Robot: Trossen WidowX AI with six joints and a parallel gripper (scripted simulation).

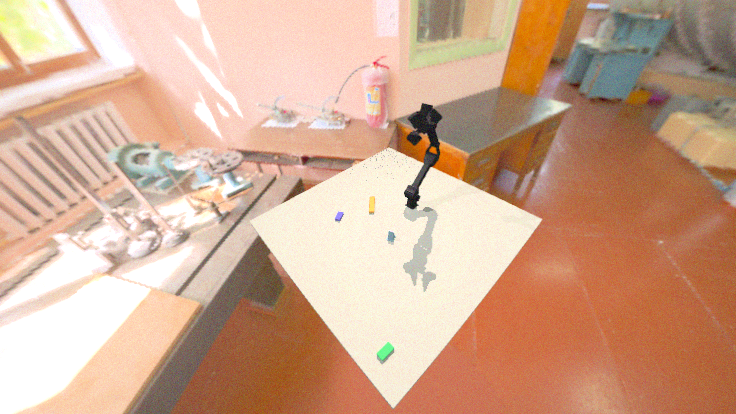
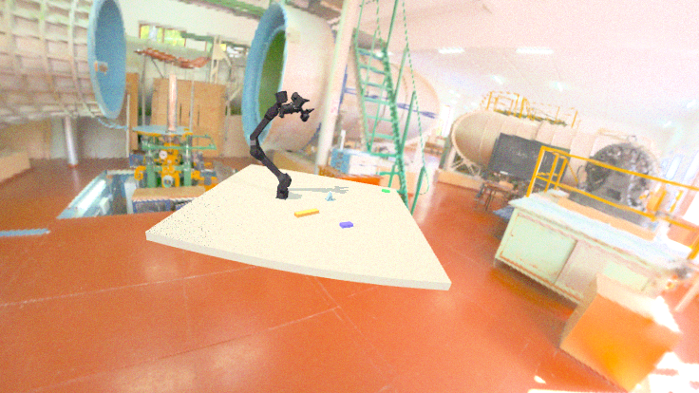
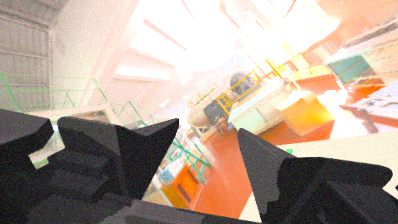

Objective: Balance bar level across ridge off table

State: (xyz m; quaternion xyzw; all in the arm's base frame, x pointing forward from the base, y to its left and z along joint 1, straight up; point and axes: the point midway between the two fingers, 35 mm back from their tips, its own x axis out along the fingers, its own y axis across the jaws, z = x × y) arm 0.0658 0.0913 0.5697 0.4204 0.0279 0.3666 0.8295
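The bar is 57 cm below my gripper tip, 30 cm to the right of it and 10 cm ahead of it. Also, from my gripper tip: purple block (57 cm below, 36 cm to the right, 31 cm ahead); green block (65 cm ahead, 57 cm below, 39 cm to the left).
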